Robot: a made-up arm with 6 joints. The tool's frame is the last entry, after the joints.
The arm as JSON. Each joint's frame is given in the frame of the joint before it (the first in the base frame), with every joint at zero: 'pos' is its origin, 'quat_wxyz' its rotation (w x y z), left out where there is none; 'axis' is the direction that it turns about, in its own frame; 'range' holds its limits. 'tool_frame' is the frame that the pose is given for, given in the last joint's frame.
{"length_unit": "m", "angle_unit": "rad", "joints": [
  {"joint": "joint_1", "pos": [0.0, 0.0, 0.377], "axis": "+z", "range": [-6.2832, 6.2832]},
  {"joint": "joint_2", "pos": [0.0, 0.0, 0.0], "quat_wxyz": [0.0, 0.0, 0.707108, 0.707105], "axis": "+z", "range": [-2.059, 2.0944]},
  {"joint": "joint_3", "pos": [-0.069, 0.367, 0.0], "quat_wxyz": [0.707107, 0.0, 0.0, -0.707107], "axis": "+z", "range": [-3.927, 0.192]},
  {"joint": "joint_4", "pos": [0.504, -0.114, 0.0], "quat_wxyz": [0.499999, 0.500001, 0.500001, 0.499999], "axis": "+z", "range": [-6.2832, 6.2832]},
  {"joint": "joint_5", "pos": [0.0, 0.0, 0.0], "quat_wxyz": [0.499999, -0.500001, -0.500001, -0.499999], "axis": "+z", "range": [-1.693, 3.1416]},
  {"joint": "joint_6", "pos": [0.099, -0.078, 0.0], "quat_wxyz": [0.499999, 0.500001, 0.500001, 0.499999], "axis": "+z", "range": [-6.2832, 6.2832]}
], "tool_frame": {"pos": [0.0, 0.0, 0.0], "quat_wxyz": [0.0, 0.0, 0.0, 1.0]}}
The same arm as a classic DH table. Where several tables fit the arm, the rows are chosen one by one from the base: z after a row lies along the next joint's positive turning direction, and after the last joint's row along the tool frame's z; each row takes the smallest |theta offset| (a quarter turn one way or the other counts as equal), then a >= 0, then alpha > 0; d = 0 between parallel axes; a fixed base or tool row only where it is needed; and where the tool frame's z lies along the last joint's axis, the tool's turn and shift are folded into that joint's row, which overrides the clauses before.
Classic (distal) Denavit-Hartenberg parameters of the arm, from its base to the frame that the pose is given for. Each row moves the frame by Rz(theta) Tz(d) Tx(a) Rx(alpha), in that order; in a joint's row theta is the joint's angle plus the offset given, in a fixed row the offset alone. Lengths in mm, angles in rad.
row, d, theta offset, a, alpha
joint_1, 377, 0, 0, -1.5708
joint_2, 0, -1.385, 373.4, 0
joint_3, 0, 1.385, 114, -1.5708
joint_4, 504, 0, 0, 1.5708
joint_5, 0, 0, 78, -1.5708
joint_6, 99, 0, 0, 0
Joint limits (rad, base to tool): -6.2832..6.2832 -2.059..2.0944 -3.927..0.192 -6.2832..6.2832 -1.693..3.1416 -6.2832..6.2832

